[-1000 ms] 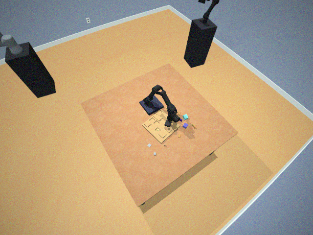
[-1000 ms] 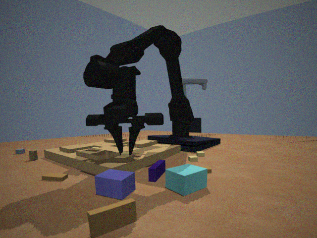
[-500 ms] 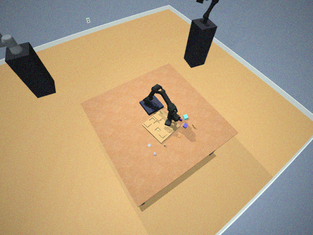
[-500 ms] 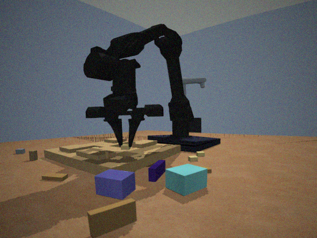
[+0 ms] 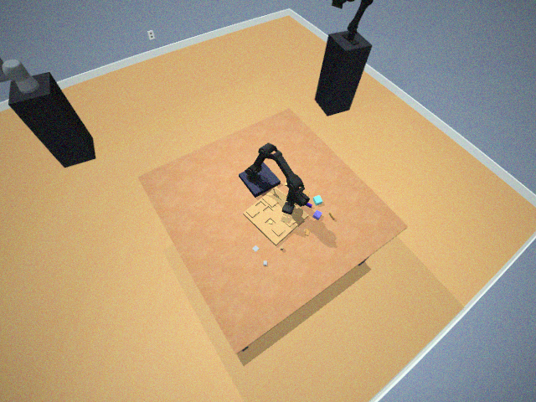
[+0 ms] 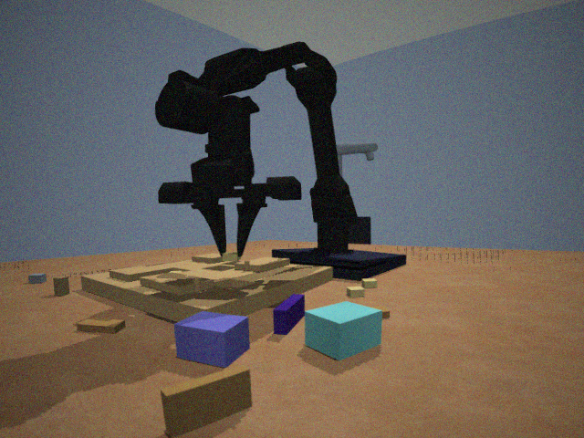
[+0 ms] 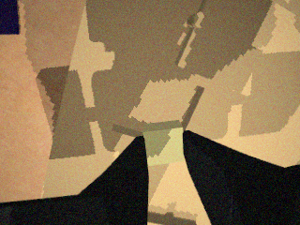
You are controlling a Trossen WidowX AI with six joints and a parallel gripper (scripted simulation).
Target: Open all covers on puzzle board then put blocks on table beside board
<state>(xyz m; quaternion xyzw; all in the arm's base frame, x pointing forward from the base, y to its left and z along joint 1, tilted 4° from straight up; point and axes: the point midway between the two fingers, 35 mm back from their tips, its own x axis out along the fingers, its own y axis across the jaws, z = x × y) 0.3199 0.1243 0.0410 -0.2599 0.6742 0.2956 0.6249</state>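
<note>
Now: the tan puzzle board 11 cm to the right of my gripper tip and 4 cm below it. Also, from my gripper tip: small grey block (26 cm ahead, 28 cm to the right, 5 cm below); then dark purple block (13 cm to the left, 5 cm below); then cyan block (1 cm ahead, 21 cm to the left, 4 cm below).
</note>
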